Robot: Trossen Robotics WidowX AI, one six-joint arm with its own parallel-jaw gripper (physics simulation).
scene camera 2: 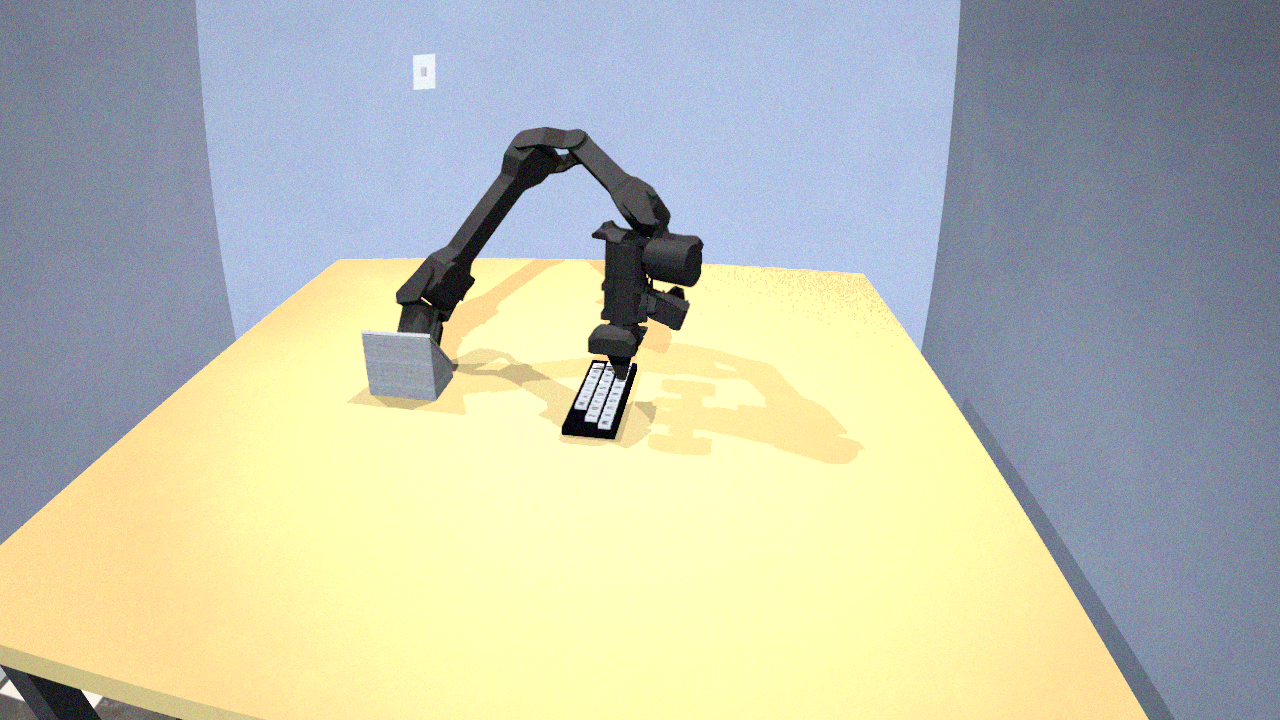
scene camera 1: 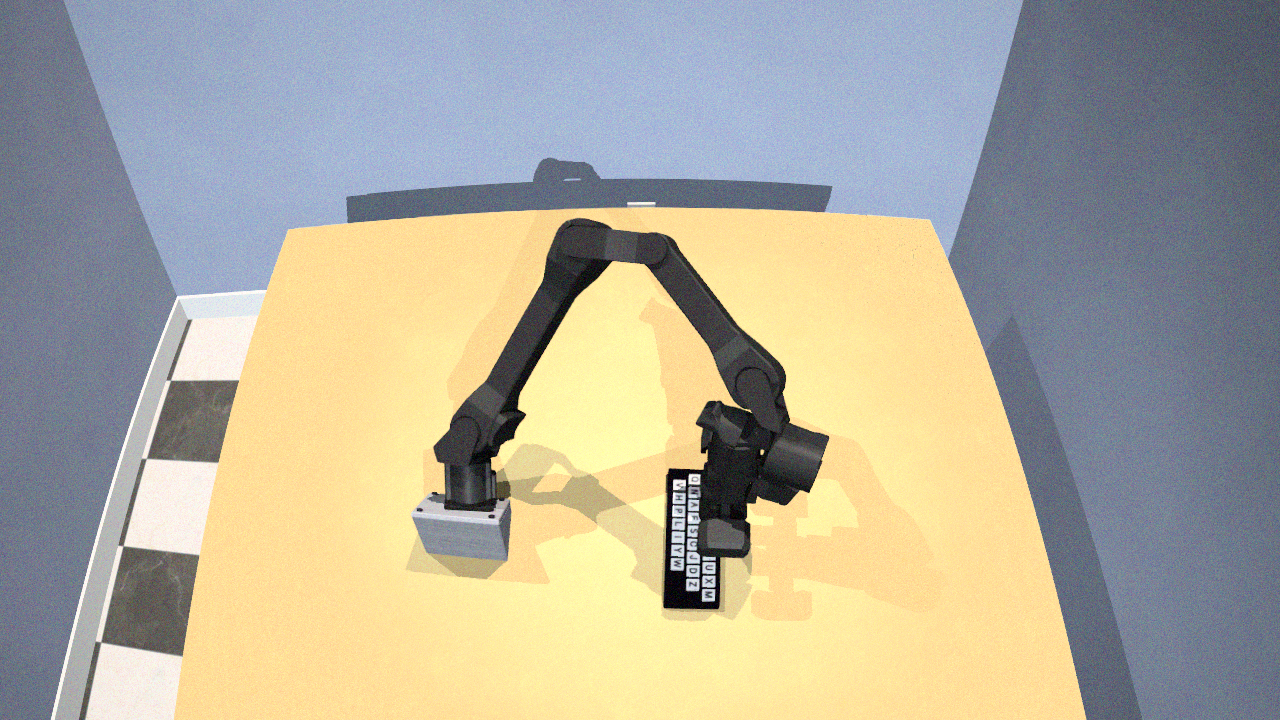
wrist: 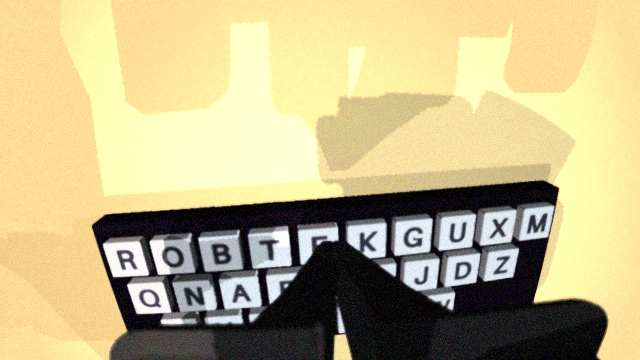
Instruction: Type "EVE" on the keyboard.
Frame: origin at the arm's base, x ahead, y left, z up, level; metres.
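Where they show: gripper, fingertip midpoint: (scene camera 2: pixel 621 378) (scene camera 1: pixel 716 524) (wrist: pixel 332 251); arm's base at its link origin: (scene camera 2: pixel 414 348) (scene camera 1: pixel 468 504).
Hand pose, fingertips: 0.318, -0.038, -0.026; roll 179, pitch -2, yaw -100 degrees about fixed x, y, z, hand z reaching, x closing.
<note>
Things, the pixels of their top centre, and the offset from my fingertips, as dx, dy, dz. Level surfaces: height alone.
- black keyboard at its top centre: (wrist: pixel 344 284) (scene camera 1: pixel 694 534) (scene camera 2: pixel 602 389) -0.028, -0.002, -0.016
- E key at its top centre: (wrist: pixel 318 246) -0.006, +0.005, -0.016
- V key at its top centre: (wrist: pixel 181 332) (scene camera 1: pixel 679 484) -0.037, +0.077, -0.016
- yellow table at its surface level: dz -0.034
The black keyboard (scene camera 1: pixel 677 591) (scene camera 2: pixel 580 427) (wrist: pixel 300 212) lies flat on the table, with white letter keys in three staggered rows. The E key (wrist: pixel 318 234) is in the row R O B T E K G U X M, between T and K. The V key (scene camera 1: pixel 678 484) (wrist: pixel 181 319) starts the shortest row; its top edge shows in the wrist view. My gripper (scene camera 2: pixel 622 375) (wrist: pixel 332 251) is shut and empty, pointing down. In the wrist view its tips cover the lower right part of E. I cannot tell whether they touch it. Scene camera 1 hides E and the tips behind the gripper body.
The grey base block (scene camera 1: pixel 465 534) (scene camera 2: pixel 401 365) of the arm stands left of the keyboard on the yellow table (scene camera 1: pixel 358 644) (scene camera 2: pixel 572 555). The arm arches high between the base and the keyboard. Blue walls rise behind and at the sides. Arm shadows fall across the table and some keys.
</note>
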